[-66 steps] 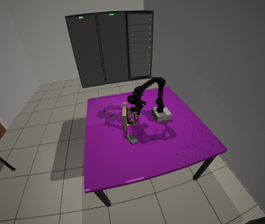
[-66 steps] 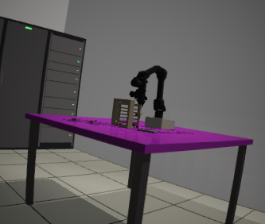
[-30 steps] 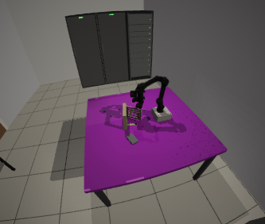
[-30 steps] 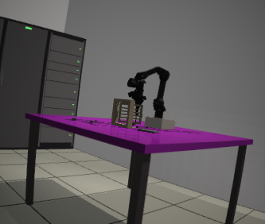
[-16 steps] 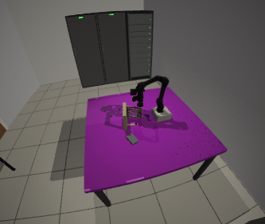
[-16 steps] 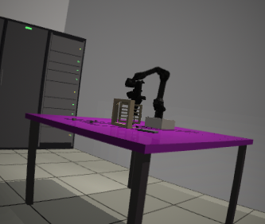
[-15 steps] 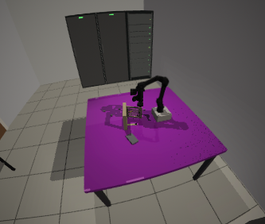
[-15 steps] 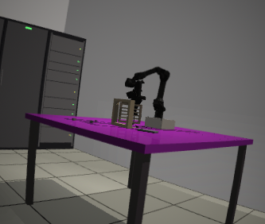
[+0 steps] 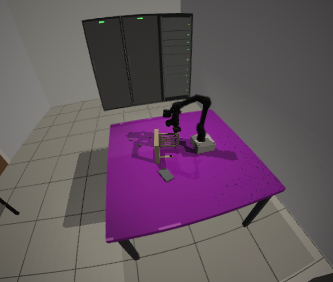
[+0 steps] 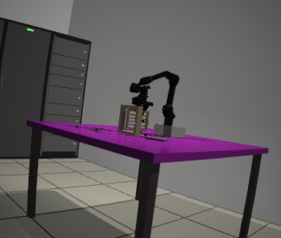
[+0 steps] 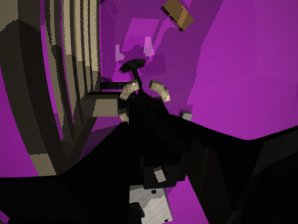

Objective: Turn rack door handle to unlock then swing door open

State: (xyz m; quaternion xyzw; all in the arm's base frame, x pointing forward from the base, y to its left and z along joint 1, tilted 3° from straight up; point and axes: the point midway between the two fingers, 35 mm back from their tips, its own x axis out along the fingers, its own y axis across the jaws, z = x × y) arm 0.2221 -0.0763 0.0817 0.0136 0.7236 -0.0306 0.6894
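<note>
My gripper tip is now 1 cm short of the black upright handle and 2 cm above it. Round my gripper tip: flat grey slab 16 cm ahead, 34 cm to the left, 13 cm below.
</note>
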